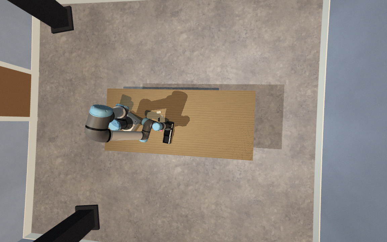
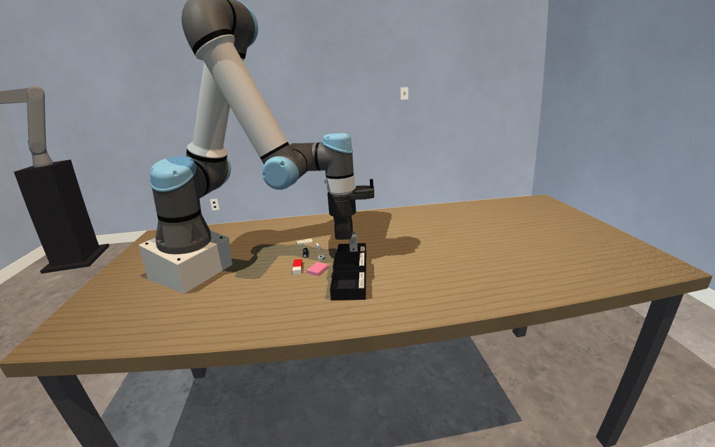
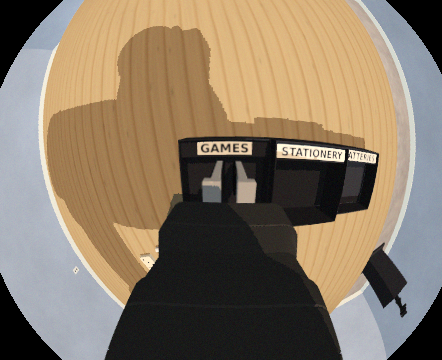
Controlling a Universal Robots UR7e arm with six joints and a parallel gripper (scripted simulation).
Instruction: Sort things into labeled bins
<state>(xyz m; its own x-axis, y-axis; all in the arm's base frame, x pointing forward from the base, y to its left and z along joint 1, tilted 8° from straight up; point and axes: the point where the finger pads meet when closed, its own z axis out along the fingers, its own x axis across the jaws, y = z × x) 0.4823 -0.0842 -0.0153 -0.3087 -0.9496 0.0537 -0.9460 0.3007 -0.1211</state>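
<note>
Now: hand 140 mm past the black battery, 90 mm to the right of it and 30 mm above it. Also, from my hand: black bin tray (70 mm to the right, 30 mm behind, 10 mm below); then hex nut (90 mm behind, 40 mm to the left, 30 mm below); then pink eraser (110 mm behind, 30 mm to the right, 30 mm below).
</note>
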